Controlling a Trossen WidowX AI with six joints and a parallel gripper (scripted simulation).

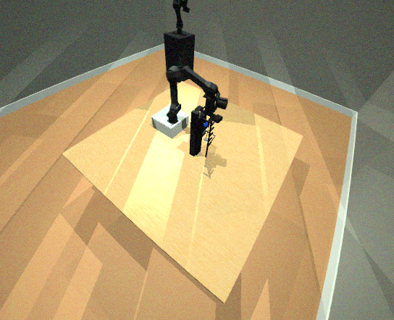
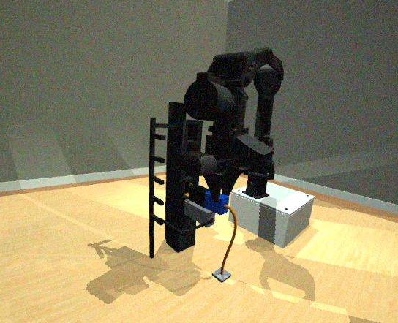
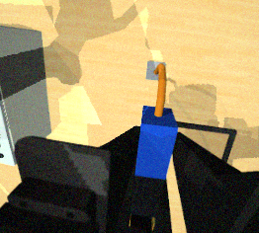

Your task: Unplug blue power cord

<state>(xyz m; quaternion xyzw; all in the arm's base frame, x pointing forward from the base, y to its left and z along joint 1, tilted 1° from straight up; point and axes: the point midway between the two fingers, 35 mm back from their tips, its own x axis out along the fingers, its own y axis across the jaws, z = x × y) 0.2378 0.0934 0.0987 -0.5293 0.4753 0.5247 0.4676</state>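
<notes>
Now: the blue plug 3 cm to the right of my gripper tip and 1 cm ahead of it. The rest, counted from my gripper tip: grey anchor 17 cm below, 2 cm to the left; then black ladder-like rack 11 cm to the right, 10 cm ahead, 1 cm below.
</notes>
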